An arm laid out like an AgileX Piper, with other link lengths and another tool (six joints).
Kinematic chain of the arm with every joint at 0, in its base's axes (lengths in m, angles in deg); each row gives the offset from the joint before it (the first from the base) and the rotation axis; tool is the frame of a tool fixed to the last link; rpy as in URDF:
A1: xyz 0 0 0.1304 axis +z
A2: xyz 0 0 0 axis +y
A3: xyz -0.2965 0 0.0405 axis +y
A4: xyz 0.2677 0 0.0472 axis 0.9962 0 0.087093
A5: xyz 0 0 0 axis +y
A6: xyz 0.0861 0 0.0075 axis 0.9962 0 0.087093
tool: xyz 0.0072 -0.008 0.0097 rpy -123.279 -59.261 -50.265
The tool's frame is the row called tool.
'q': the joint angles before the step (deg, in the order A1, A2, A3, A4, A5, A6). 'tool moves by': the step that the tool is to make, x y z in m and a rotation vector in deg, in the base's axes. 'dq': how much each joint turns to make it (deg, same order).
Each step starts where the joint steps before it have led.
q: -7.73, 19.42, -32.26, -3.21, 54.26, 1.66
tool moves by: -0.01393, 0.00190, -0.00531, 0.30, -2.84, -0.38
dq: 0.00, -4.69, 1.66, 0.11, 0.29, 0.69
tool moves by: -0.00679, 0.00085, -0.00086, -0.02, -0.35, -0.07
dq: -0.01, -1.78, 0.06, 0.01, 1.37, -0.01
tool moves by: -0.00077, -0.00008, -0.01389, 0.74, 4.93, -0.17
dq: 0.00, 0.00, 1.60, 0.00, 3.38, 0.00
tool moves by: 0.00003, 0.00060, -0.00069, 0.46, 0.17, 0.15
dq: 0.00, 0.00, 0.07, 0.46, 0.17, 0.00
